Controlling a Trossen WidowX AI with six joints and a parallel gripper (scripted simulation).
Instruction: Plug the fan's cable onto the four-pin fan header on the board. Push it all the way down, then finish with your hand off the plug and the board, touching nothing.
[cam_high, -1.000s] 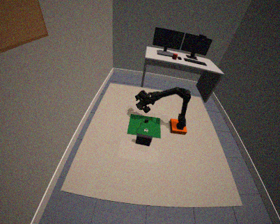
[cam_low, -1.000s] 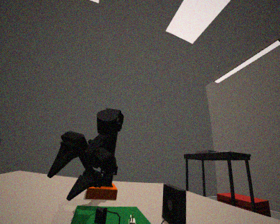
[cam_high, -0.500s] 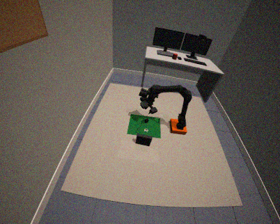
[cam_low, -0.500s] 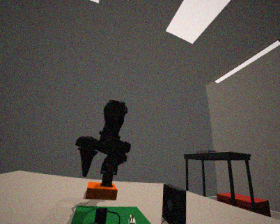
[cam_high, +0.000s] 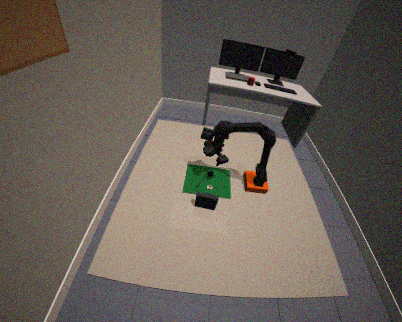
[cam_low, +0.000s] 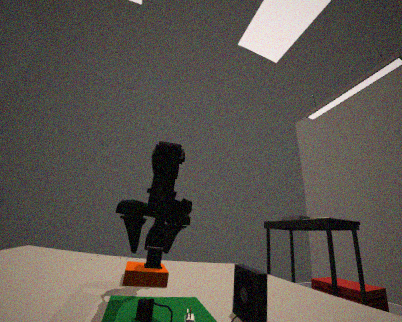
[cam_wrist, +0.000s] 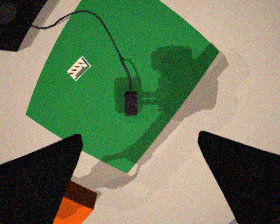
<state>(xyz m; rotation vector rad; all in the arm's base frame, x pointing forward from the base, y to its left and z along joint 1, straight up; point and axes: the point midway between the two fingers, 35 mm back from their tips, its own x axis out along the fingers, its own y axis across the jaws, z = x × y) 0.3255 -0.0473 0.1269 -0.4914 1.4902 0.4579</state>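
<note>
My gripper tip is 10 mm short of the green board, 50 mm to the right of it and 150 mm above it. Also, from my gripper tip: white four-pin header 10 mm behind, 110 mm to the left, 140 mm below; black fan 20 mm ahead, 240 mm to the left, 80 mm below.
</note>
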